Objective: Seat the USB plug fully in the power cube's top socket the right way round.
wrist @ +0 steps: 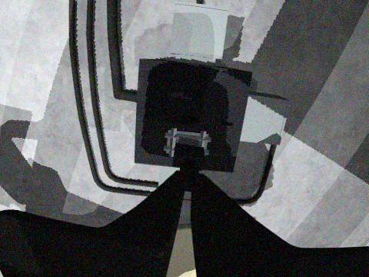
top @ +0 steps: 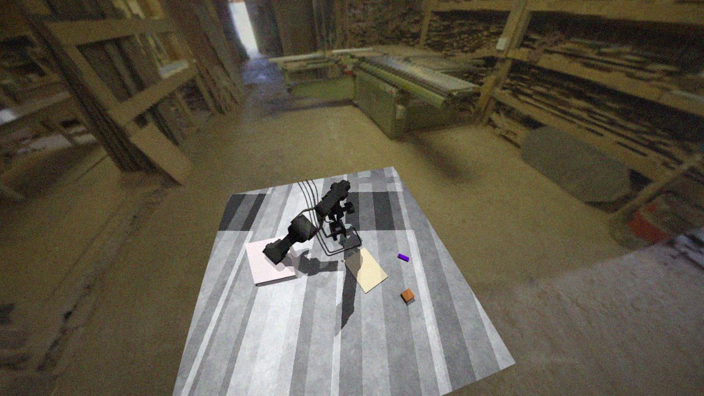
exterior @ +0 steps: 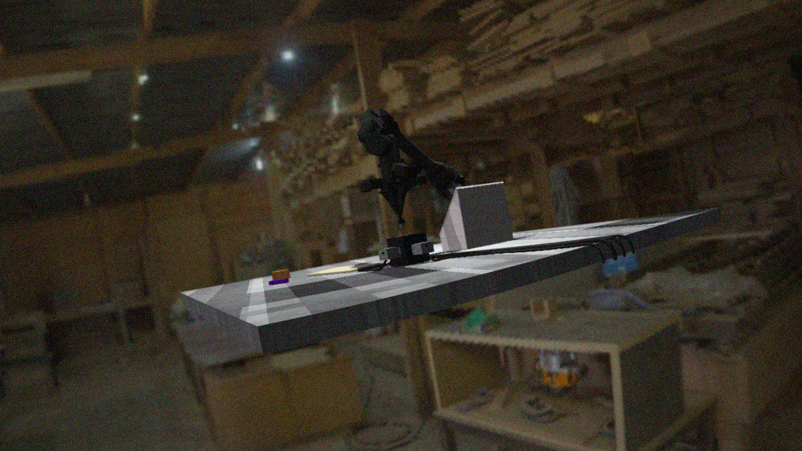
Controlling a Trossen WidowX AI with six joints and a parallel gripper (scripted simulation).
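Right now my gripper tip is 20 mm above the USB plug. From my gripper tip the other things lie so: cream sheet 230 mm to the right, 130 mm below, 90 mm ahead; purple piece 300 mm ahead, 230 mm to the right, 130 mm below; orange block 410 mm to the right, 230 mm ahead, 120 mm below.
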